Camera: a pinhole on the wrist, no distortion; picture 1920 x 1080 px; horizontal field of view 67.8 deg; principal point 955.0 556.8 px. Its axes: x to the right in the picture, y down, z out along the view. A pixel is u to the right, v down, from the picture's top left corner.
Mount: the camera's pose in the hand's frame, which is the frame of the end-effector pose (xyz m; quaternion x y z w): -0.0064 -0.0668 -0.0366 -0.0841 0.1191 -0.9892 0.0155
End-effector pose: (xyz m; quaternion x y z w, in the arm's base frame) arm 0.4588 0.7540 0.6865 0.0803 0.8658 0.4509 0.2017
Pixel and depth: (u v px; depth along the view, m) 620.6 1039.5 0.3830
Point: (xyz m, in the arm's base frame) 0.4563 0.8538 0.2742
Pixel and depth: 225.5 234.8 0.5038
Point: 0.3428 1.1476 0.3245
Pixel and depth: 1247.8 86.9 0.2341
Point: 0.5643 0.8808 0.5413
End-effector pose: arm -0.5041 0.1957 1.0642 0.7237 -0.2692 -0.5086 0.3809
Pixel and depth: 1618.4 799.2 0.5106
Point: -0.9975 0.3428 0.8219
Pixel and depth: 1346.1 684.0 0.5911
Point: -1.0366 0.2443 0.7763
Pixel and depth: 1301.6 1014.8 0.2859
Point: -0.7254 0.2800 0.8475
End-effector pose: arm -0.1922 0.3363 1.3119 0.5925 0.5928 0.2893 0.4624
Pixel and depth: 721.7 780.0 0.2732
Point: -0.0701 0.3536 1.0593
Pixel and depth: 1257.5 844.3 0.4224
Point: 0.0179 0.2080 0.9449
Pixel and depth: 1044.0 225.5 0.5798
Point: 0.2790 0.2662 1.0100
